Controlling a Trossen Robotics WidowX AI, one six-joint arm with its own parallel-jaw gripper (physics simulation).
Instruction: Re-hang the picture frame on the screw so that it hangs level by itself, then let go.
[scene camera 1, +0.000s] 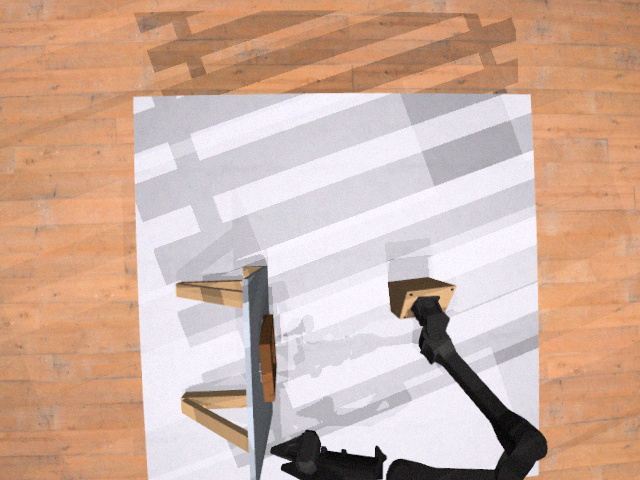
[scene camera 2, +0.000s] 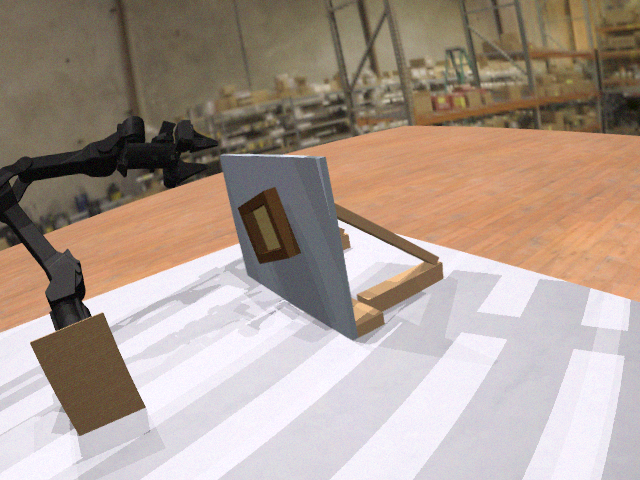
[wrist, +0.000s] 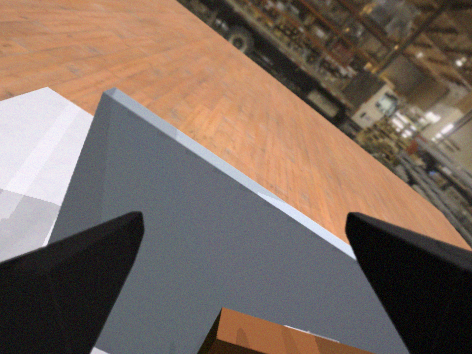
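Seen in the pictures: gripper, fingertip midpoint: (scene camera 1: 276, 458) (scene camera 2: 212, 155) (wrist: 245, 221); arm's base, origin of the base link: (scene camera 1: 424, 303) (scene camera 2: 78, 339).
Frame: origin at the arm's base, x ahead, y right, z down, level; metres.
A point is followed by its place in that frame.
The brown picture frame (scene camera 1: 267, 357) @[x 0.414, y -0.107, z -0.108 m] (scene camera 2: 286, 227) @[x 0.428, y -0.050, z -0.047 m] (wrist: 260, 330) @[x 0.416, y -0.200, z -0.078 m] is against the front of the upright blue-grey panel (scene camera 1: 257, 304) (scene camera 2: 317, 232) (wrist: 200, 225). In scene camera 2 it sits askew to the panel's edges, with its right upper corner higher. In the wrist view its top edge shows at the bottom, with a thin pale strip behind it. I cannot make out the screw. My gripper (scene camera 1: 277, 458) @[x 0.384, y -0.290, z -0.188 m] (scene camera 2: 211, 155) @[x 0.384, y -0.290, z -0.188 m] (wrist: 245, 221) @[x 0.384, y -0.290, z -0.188 m] is open and empty. It is in front of the panel near its top, higher than the frame and apart from it. The frame's lower part is hidden in the wrist view.
Wooden struts (scene camera 1: 214, 295) @[x 0.562, y 0.020, z -0.026 m] (scene camera 2: 403, 285) @[x 0.604, y 0.035, z 0.112 m] brace the panel from behind. A brown block (scene camera 1: 413, 291) @[x 0.049, y 0.039, z -0.043 m] (scene camera 2: 87, 377) @[x -0.005, y 0.047, z 0.048 m] stands at my arm's base, on the white tabletop (scene camera 1: 330, 206) @[x 0.254, y 0.275, z 0.144 m] (scene camera 2: 439, 413) @[x 0.425, y 0.344, z 0.144 m] (wrist: 42, 120) @[x 0.717, y -0.615, z 0.144 m]. Wooden floor (scene camera 1: 67, 258) (scene camera 2: 491, 191) (wrist: 150, 60) surrounds it.
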